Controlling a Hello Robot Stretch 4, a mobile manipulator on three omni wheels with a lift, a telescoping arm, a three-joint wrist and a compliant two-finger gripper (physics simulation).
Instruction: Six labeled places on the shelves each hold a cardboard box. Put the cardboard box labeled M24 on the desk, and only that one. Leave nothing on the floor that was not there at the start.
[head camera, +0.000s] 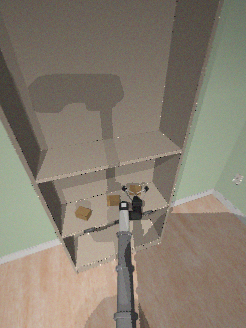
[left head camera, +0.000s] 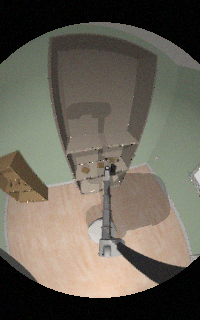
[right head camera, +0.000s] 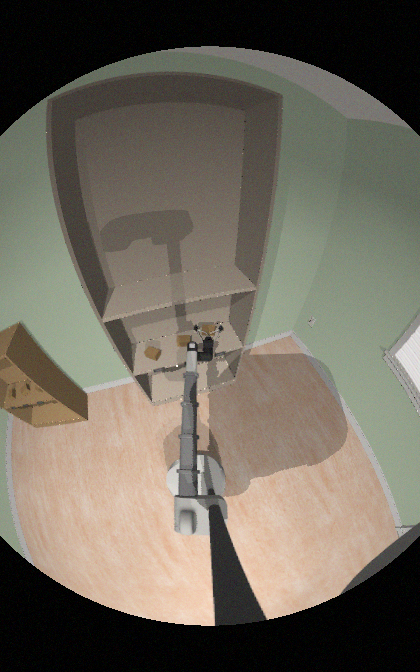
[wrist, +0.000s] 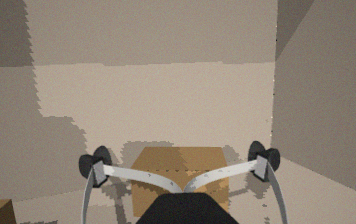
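A cardboard box (head camera: 135, 188) (right head camera: 209, 331) (wrist: 180, 156) stands at the right on the lower shelf of the tall bookcase (head camera: 107, 166) (right head camera: 175, 305). My gripper (head camera: 135, 189) (left head camera: 112, 160) (right head camera: 208, 328) (wrist: 179, 156) is open, one fingertip to each side of this box, with gaps in the wrist view. The gripper body hides the box's near lower part there. A second box (head camera: 113, 200) (left head camera: 100, 165) (right head camera: 184, 340) stands left of it, and a third box (head camera: 83, 213) (left head camera: 85, 170) (right head camera: 152, 353) stands farther left, turned. No label is readable. I cannot make out the desk.
The bookcase's right side panel stands beside the right box. A shelf board runs above the boxes' level. A brown shelf unit (left head camera: 37, 185) (right head camera: 70, 395) stands at the left wall. My arm (head camera: 125, 280) (right head camera: 188, 425) reaches over the wooden floor (right head camera: 100, 475) into the bookcase.
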